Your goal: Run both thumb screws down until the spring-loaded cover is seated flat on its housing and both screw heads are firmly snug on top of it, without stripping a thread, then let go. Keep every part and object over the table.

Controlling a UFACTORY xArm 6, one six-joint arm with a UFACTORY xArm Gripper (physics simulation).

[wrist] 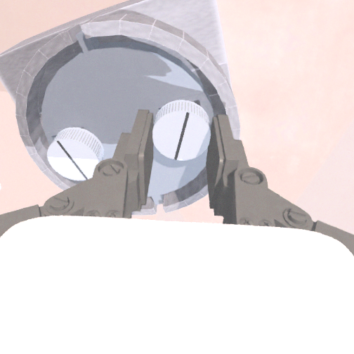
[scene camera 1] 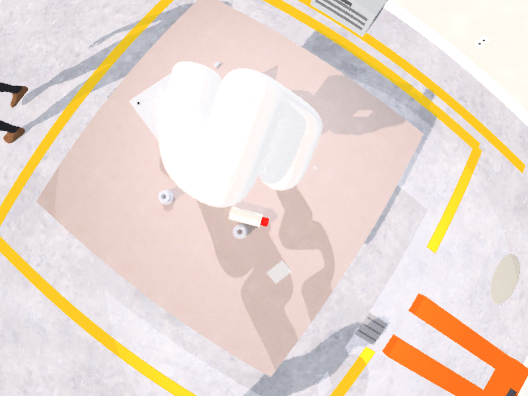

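In the wrist view, the round housing [wrist: 197,47] is a grey segmented ring on a square base. The grey cover [wrist: 95,95] lies inside its wall. Two white slotted thumb screws with ribbed edges stand on the cover. My gripper [wrist: 181,136] is shut on the right thumb screw [wrist: 170,131], with one finger on each side of its head. The left thumb screw [wrist: 70,161] stands outside the left finger and looks slightly tilted in this view. The gap under the cover cannot be judged. In the scene view, the arm hides the gripper, cover and screws.
The white arm [scene camera 1: 210,135] hangs over the pinkish table [scene camera 1: 115,240]. Under it shows a pale plate corner [scene camera 1: 146,104]. Nearer the front are two small grey round parts [scene camera 1: 165,197] [scene camera 1: 240,231], a cream bar with a red end [scene camera 1: 244,217] and a pale square [scene camera 1: 278,272].
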